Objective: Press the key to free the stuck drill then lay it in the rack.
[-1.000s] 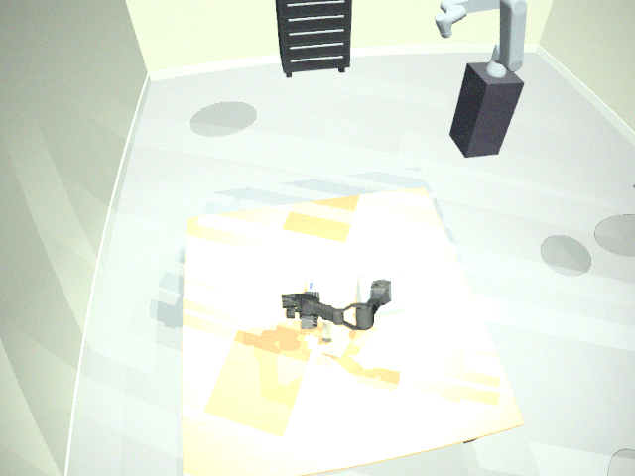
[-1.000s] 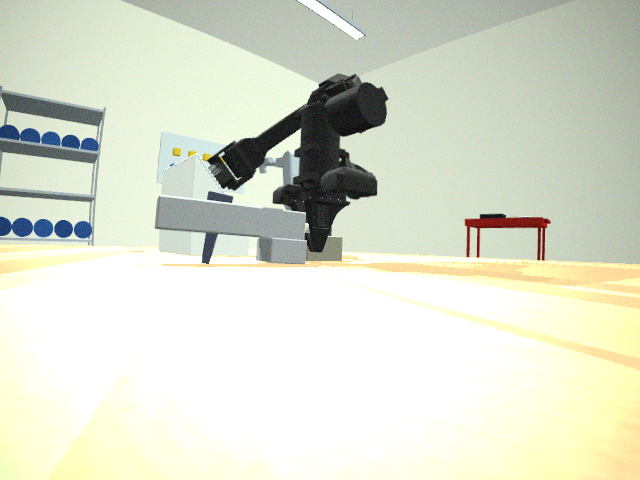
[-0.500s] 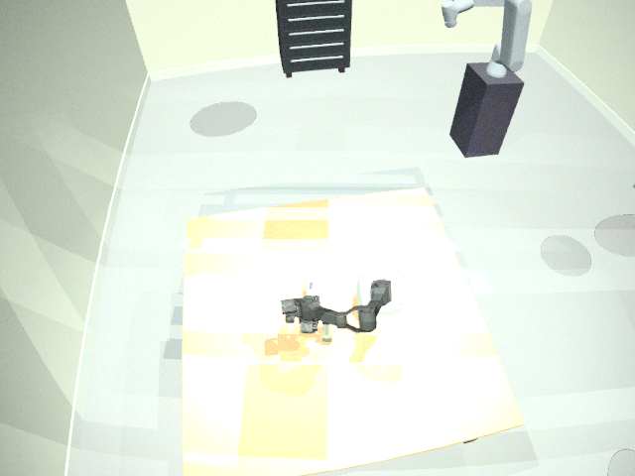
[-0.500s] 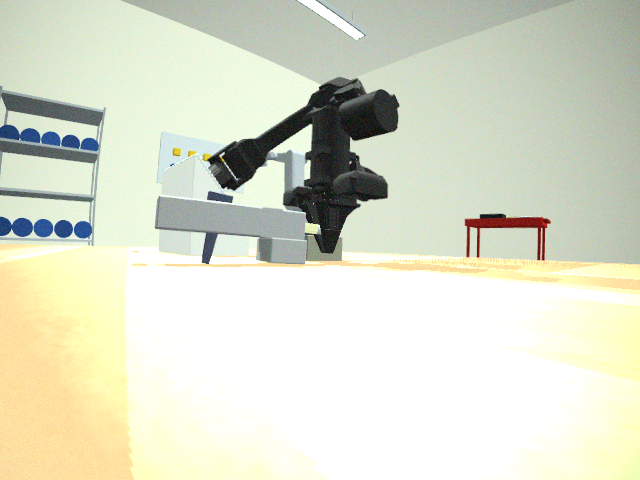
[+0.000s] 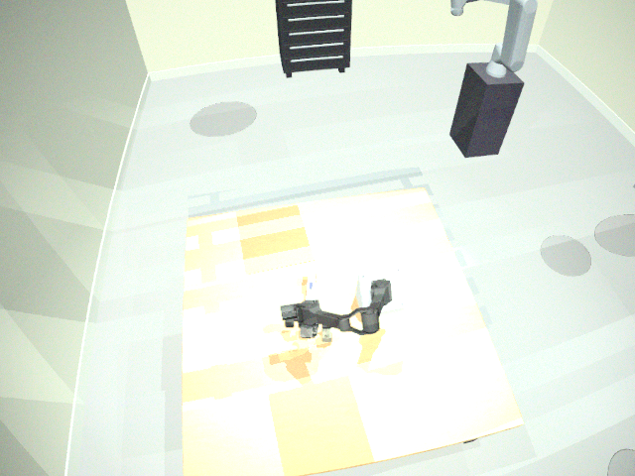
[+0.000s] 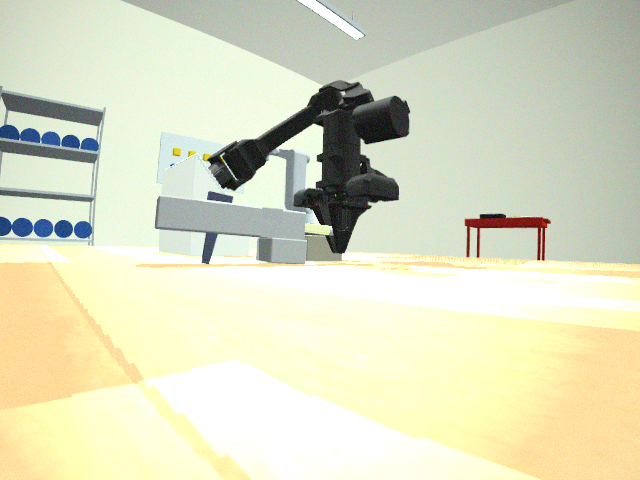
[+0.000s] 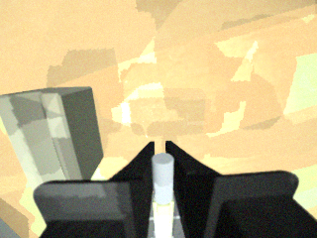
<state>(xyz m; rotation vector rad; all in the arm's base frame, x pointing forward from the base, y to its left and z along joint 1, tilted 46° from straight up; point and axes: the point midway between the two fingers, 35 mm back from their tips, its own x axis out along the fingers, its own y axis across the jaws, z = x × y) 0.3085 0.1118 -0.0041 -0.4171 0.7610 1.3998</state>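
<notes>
Now: gripper tip 5 cm to the left of the drill, 3 cm below it and 1 cm past it. From my gripper tip the other things lie so: pale grey fixture (15 cm to the right, 4 cm behind, 3 cm above); grey-beige rack (7 cm behind, 3 cm to the left); dark blue key (18 cm to the right, 4 cm behind, 4 cm above).
</notes>
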